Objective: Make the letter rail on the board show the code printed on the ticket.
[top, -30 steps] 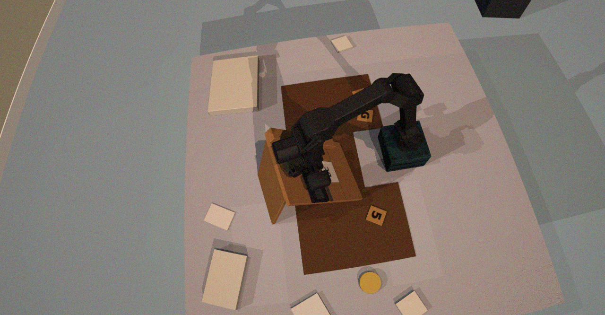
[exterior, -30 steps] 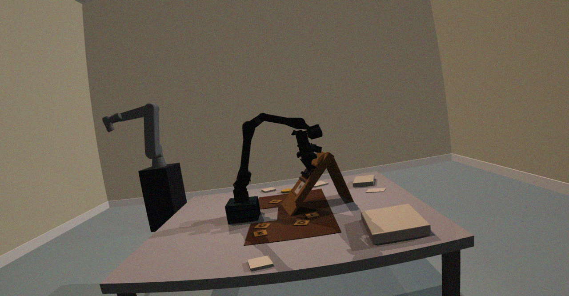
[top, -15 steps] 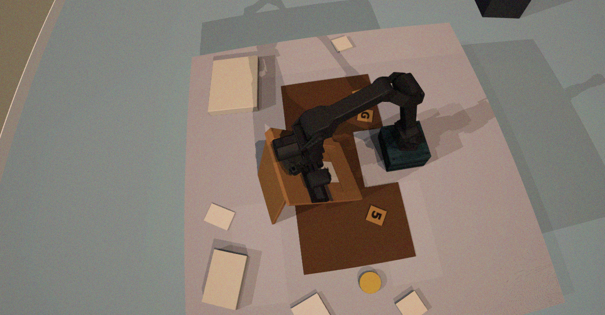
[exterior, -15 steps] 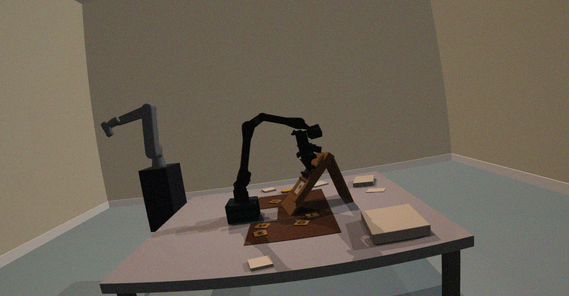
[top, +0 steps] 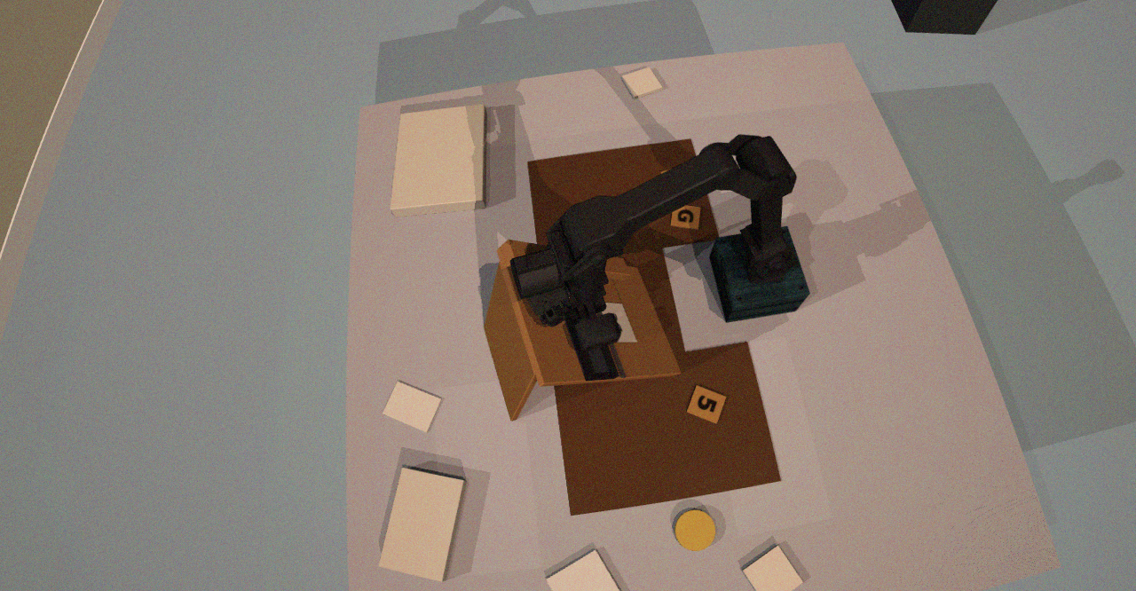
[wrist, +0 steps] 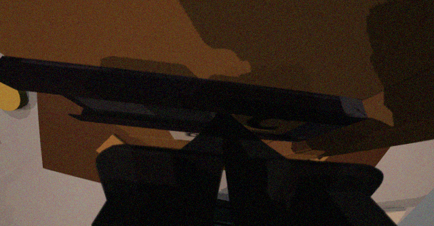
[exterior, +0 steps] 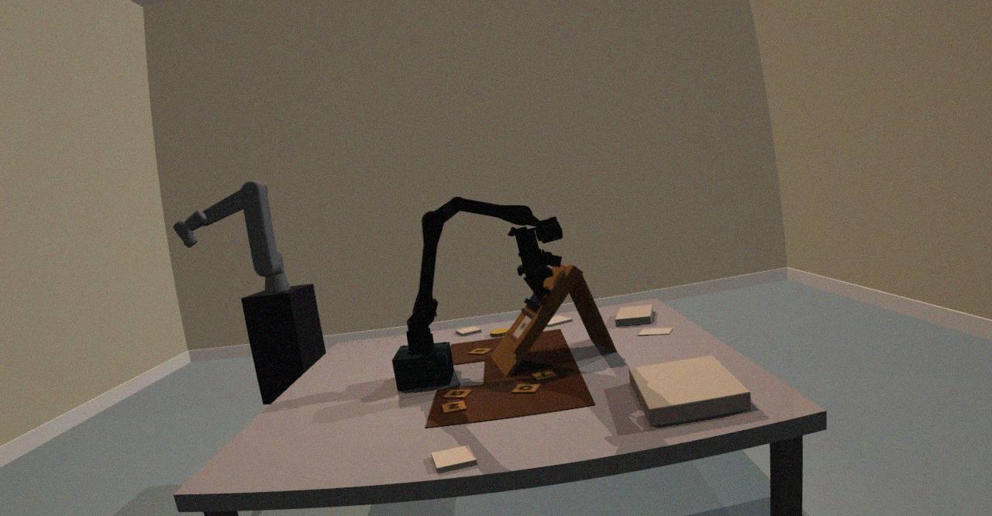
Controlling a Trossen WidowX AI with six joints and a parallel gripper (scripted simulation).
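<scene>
My gripper tip is now 7 cm above the white ticket and 6 cm past it. From my gripper tip the other things lie so: brown mat (17 cm below, 15 cm behind, 9 cm to the right); cream box (45 cm to the right, 33 cm ahead, 16 cm below).
</scene>
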